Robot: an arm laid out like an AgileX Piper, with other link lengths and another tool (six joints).
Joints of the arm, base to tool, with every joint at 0 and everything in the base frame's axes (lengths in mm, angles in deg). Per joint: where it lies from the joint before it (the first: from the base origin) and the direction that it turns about. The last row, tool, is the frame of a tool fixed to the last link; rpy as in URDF.
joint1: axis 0 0 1 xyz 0 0 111.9
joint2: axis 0 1 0 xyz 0 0 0
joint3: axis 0 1 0 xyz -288.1 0 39.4
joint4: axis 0.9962 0 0.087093 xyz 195.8 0 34.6
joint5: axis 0 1 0 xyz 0 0 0
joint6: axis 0.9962 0 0.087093 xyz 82.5 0 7.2
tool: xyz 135.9 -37 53 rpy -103.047 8.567 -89.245
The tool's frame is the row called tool.
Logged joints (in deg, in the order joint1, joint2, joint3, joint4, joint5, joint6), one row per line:
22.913, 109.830, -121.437, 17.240, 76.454, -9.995
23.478, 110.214, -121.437, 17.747, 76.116, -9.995
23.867, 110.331, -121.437, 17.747, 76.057, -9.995
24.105, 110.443, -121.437, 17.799, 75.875, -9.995
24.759, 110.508, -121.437, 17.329, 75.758, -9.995
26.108, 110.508, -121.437, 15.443, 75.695, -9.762
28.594, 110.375, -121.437, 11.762, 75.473, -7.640
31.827, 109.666, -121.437, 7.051, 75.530, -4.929
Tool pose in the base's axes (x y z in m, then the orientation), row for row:
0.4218, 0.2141, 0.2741, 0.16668, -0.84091, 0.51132, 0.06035
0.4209, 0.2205, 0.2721, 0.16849, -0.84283, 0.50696, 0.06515
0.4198, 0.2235, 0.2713, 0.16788, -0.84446, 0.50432, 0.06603
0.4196, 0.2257, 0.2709, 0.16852, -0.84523, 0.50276, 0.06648
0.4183, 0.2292, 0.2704, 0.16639, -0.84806, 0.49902, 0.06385
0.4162, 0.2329, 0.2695, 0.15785, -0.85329, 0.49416, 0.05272
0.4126, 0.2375, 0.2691, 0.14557, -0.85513, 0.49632, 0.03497
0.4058, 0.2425, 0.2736, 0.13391, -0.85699, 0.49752, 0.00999
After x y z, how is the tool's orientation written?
As a quaternion, w x y z.
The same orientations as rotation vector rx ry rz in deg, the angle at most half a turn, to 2 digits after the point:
-137.15, 83.39, 9.84
-137.32, 82.60, 10.61
-137.63, 82.20, 10.76
-137.71, 81.91, 10.83
-138.33, 81.40, 10.42
-139.85, 80.99, 8.64
-141.11, 81.90, 5.77
-142.35, 82.64, 1.66

